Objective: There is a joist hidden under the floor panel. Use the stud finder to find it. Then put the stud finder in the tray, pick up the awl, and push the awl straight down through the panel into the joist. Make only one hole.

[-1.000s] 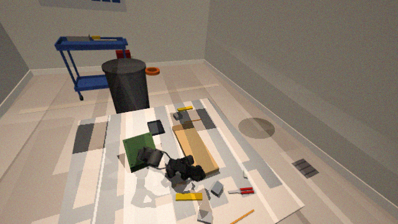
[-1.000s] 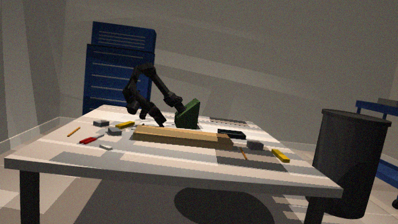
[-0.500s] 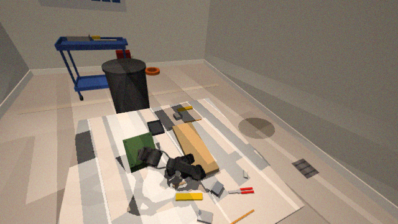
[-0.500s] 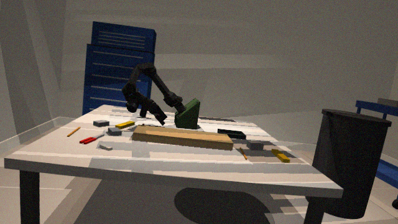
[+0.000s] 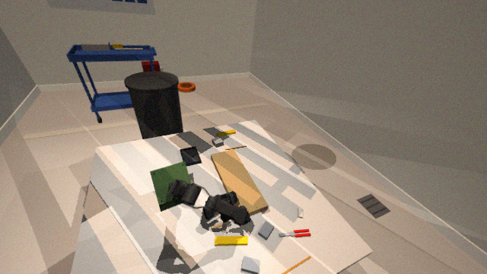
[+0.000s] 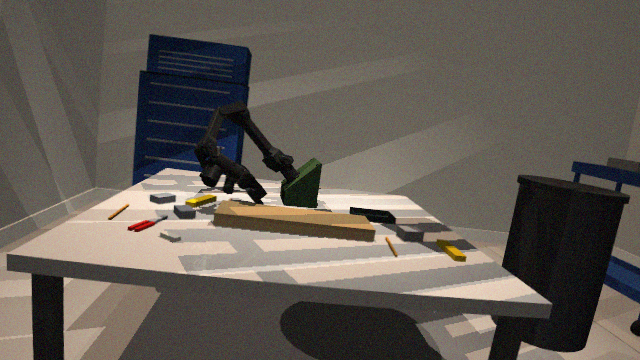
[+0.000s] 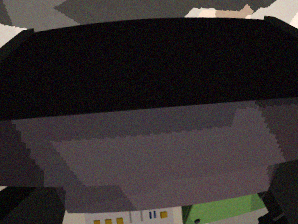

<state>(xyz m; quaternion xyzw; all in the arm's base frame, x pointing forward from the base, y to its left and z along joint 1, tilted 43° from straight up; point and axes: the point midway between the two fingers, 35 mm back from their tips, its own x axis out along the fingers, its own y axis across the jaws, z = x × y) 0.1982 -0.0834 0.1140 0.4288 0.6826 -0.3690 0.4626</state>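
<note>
Now: the awl 11 cm to the right of my gripper tip, 7 cm below it and 4 cm ahead of it. Also, from my gripper tip: black tray (45 cm to the left, 8 cm behind, 6 cm below); stud finder (1 cm to the right, 1 cm below, 1 cm behind).
</note>
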